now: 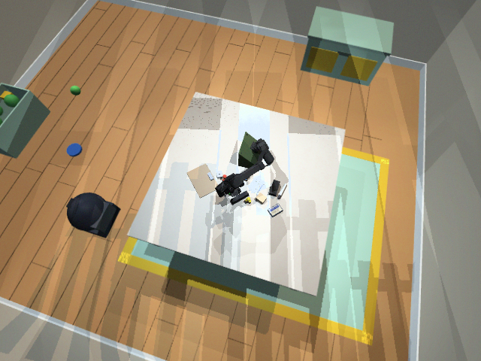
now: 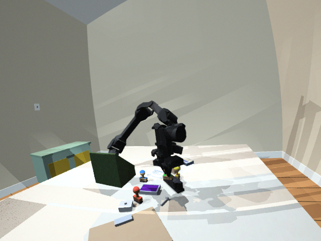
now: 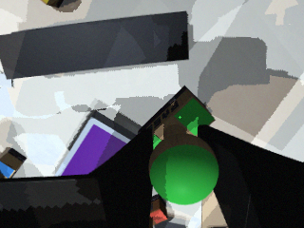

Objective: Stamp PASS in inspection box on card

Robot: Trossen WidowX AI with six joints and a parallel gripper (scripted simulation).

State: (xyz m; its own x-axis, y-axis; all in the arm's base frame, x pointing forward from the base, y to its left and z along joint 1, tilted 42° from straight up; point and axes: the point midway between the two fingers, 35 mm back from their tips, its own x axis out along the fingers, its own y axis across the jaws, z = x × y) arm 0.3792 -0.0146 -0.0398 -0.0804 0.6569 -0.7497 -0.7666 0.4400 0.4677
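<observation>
Now: gripper tip 5 cm to the left of the bolt and 8 cm above it. Also, from my gripper tip: green stamp: right at my gripper tip; black block: 1 cm behind, 7 cm to the left, 7 cm below; purple ink pad: 10 cm behind, 1 cm to the right, 8 cm below.
</observation>
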